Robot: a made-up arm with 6 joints.
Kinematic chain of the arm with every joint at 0, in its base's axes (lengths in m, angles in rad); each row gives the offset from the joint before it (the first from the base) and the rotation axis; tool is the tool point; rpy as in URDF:
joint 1: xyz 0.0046 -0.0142 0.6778 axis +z
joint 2: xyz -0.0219 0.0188 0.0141 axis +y
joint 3: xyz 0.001 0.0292 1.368 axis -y
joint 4: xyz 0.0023 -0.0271 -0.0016 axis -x
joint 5: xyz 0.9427 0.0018 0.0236 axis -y
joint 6: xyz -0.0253 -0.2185 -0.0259 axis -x
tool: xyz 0.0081 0.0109 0.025 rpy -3.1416 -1.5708 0
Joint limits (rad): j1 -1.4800..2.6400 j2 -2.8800..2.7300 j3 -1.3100..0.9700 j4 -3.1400..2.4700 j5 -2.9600..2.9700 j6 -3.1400..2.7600
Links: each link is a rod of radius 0.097 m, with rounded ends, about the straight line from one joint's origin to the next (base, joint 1, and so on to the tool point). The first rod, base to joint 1, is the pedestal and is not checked.
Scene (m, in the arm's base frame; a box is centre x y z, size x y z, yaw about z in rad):
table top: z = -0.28
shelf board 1: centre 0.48 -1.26 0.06 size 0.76 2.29 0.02 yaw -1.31
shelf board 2: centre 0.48 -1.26 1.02 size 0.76 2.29 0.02 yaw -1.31
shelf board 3: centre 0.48 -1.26 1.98 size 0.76 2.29 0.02 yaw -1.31
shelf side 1: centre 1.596 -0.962 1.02 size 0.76 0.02 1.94 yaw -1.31
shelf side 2: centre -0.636 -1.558 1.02 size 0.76 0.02 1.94 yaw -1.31
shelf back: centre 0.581 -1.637 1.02 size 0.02 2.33 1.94 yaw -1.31
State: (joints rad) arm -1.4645 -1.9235 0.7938 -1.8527 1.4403 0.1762
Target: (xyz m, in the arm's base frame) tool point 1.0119 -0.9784 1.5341
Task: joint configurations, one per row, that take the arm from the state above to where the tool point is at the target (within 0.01 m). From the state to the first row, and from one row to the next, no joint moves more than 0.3 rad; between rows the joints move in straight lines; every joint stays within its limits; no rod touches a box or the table.
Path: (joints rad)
1: -1.3302 -1.6335 0.6435 -1.8633 1.4419 0.1730
2: -1.1959 -1.3435 0.4932 -1.8738 1.4435 0.1698
3: -1.0616 -1.0535 0.3429 -1.8844 1.4451 0.1666
4: -0.9273 -0.7635 0.1926 -1.8950 1.4467 0.1634
5: -0.7930 -0.4735 0.0423 -1.9055 1.4483 0.1603
6: -0.6588 -0.1835 -0.1080 -1.9161 1.4499 0.1571
7: -0.5245 0.1065 -0.2583 -1.9266 1.4515 0.1539
8: -0.6727 0.2563 -0.0463 -1.9127 1.4554 0.1620
9: -0.8210 0.4061 0.1658 -1.8987 1.4594 0.1701

